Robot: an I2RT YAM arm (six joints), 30 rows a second.
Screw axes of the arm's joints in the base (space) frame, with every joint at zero. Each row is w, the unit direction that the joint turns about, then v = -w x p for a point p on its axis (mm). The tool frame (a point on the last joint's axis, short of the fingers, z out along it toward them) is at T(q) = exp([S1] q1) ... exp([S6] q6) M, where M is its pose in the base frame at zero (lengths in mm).
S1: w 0 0 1 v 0.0 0.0 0.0
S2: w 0 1 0 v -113.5 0.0 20.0
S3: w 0 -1 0 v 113.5 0.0 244.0
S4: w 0 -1 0 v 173.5 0.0 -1.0
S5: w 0 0 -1 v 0.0 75.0 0.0
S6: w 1 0 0 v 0.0 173.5 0.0
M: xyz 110.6 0.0 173.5 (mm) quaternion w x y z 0.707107 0 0.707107 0
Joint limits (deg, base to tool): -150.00..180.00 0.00..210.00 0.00..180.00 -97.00..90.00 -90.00..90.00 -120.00..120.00
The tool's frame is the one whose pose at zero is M.
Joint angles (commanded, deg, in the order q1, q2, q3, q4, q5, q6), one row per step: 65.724 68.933 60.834 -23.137 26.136 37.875; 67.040 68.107 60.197 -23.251 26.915 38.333; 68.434 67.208 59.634 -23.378 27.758 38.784; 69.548 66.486 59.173 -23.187 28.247 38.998; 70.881 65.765 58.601 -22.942 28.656 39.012; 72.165 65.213 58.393 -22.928 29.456 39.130; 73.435 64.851 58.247 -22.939 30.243 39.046; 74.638 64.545 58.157 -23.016 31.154 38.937; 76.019 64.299 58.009 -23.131 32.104 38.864; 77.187 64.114 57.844 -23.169 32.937 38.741; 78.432 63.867 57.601 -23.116 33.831 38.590; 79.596 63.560 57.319 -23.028 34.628 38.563; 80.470 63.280 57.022 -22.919 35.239 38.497; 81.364 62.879 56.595 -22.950 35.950 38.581; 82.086 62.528 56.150 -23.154 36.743 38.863
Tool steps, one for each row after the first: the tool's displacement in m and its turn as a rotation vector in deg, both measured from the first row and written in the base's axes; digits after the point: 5 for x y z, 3 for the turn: -0.00653 -0.00083 -0.00034 0.235 -0.161 0.437; -0.01334 -0.00193 0.00002 0.585 -0.403 0.903; -0.01868 -0.00261 0.00064 1.069 -0.684 1.499; -0.02487 -0.00300 0.00063 1.382 -0.999 2.474; -0.03045 -0.00323 0.00177 1.673 -1.424 3.016; -0.03571 -0.00292 0.00246 1.690 -1.896 3.645; -0.04057 -0.00271 0.00316 1.615 -2.419 4.110; -0.04608 -0.00222 0.00322 1.425 -2.894 4.704; -0.05068 -0.00179 0.00305 1.221 -3.346 5.209; -0.05559 -0.00156 0.00281 1.071 -3.865 5.746; -0.06024 -0.00169 0.00260 1.084 -4.282 6.230; -0.06373 -0.00204 0.00220 1.072 -4.628 6.601; -0.06733 -0.00307 0.00129 1.013 -4.905 6.846; -0.07015 -0.00431 -0.00019 0.842 -5.066 6.774
